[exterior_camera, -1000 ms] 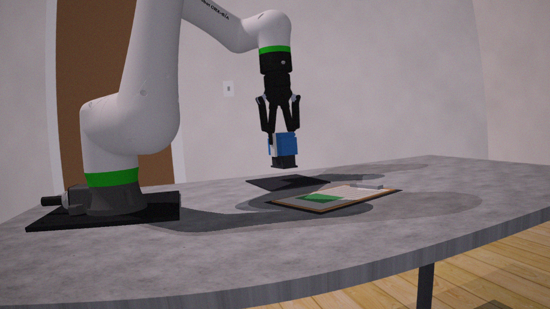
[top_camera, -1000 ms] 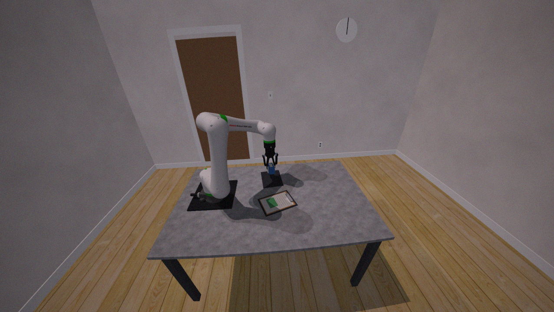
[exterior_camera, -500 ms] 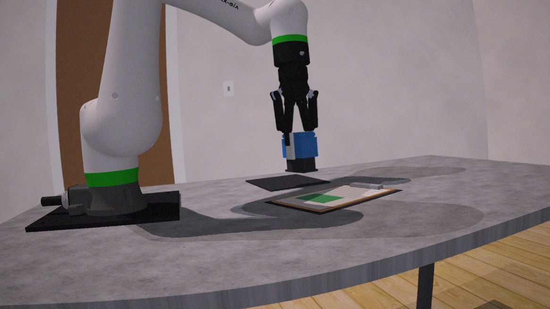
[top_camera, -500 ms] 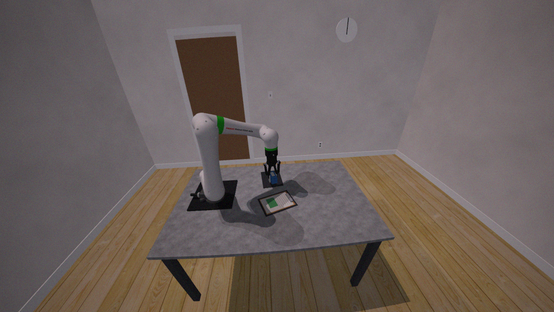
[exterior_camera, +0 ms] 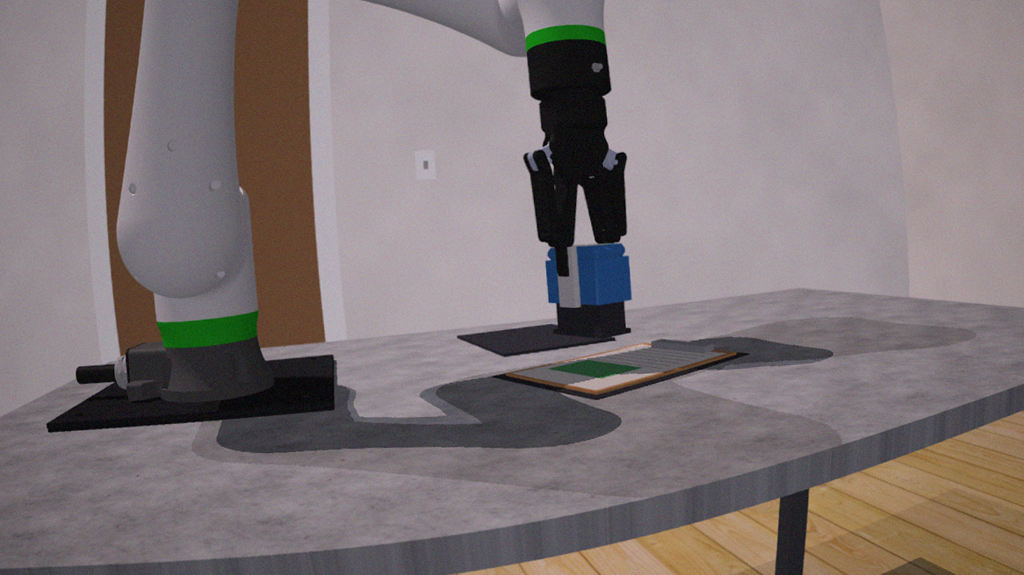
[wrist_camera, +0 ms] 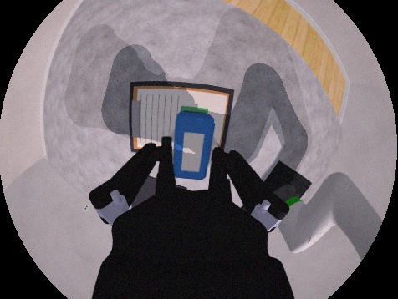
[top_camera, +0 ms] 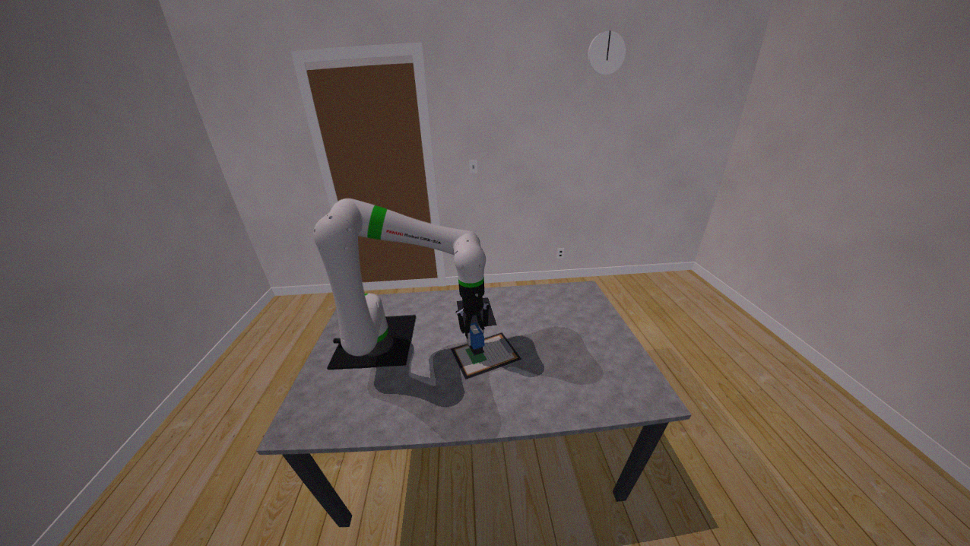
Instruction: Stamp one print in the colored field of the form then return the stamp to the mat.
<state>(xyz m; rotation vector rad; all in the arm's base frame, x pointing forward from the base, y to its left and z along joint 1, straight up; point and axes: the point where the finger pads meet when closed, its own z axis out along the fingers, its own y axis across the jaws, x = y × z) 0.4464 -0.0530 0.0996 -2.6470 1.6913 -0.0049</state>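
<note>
Right now my hand is 2 cm past the dark mat, 29 cm to the right of it and 11 cm above it. Round my hand: stamp base 5 cm below; blue stamp 2 cm below.
</note>
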